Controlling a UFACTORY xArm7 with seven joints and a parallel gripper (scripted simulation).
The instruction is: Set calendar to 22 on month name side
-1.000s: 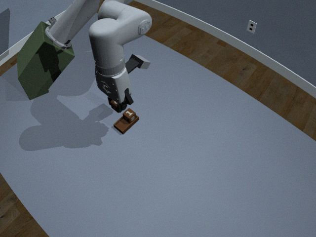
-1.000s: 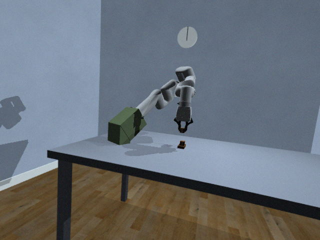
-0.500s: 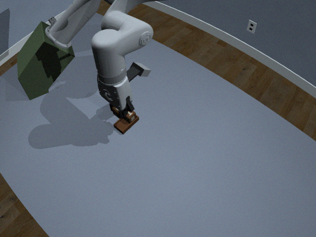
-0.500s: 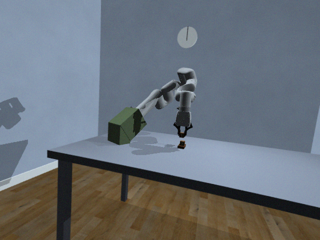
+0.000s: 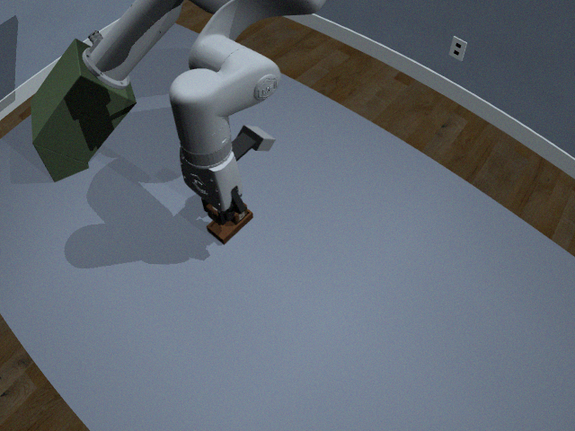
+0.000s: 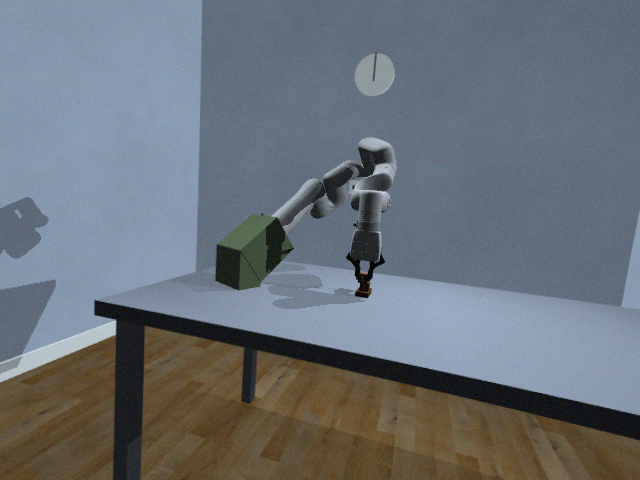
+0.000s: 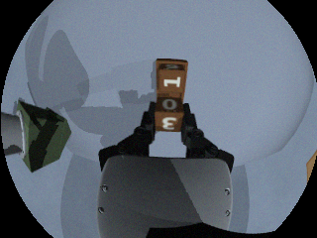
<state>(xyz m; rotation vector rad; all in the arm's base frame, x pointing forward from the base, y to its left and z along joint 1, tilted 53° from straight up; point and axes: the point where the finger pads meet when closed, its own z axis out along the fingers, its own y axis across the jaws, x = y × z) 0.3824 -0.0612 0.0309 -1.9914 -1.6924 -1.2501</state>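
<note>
Right now my hand is 50 mm above the brown cube and 30 mm to the right of it. The rest, counted from my hand: brown tray: 70 mm below, 20 mm to the left.
</note>
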